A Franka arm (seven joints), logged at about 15 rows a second.
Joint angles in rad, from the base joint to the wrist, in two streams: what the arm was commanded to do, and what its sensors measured. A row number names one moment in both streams.
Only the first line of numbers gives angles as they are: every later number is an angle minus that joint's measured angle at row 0.
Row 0, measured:
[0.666, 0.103, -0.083, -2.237, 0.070, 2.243, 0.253]
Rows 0 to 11, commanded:
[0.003, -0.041, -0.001, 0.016, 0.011, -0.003, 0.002]
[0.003, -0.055, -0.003, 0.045, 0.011, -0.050, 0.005]
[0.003, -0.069, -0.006, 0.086, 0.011, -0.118, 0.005]
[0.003, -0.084, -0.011, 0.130, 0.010, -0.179, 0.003]
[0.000, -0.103, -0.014, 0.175, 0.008, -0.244, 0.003]
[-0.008, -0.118, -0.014, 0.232, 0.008, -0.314, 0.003]
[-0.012, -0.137, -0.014, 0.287, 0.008, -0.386, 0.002]
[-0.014, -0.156, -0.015, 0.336, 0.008, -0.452, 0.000]
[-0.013, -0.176, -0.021, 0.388, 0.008, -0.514, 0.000]
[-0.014, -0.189, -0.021, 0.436, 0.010, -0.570, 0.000]
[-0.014, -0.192, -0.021, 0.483, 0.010, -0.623, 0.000]
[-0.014, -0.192, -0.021, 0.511, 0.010, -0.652, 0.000]
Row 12, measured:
[-0.009, -0.184, -0.022, 0.396, 0.000, -0.535, 0.000]
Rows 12 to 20, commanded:
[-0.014, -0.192, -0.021, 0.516, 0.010, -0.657, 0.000]
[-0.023, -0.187, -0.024, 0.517, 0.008, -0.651, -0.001]
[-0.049, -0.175, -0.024, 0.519, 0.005, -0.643, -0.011]
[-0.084, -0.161, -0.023, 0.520, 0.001, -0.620, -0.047]
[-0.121, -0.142, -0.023, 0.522, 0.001, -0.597, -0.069]
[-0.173, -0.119, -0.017, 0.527, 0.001, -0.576, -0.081]
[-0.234, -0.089, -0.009, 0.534, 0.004, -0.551, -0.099]
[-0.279, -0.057, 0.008, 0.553, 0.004, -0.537, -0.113]
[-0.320, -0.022, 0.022, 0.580, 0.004, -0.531, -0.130]
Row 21, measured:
[-0.195, -0.123, -0.021, 0.491, -0.003, -0.549, -0.072]
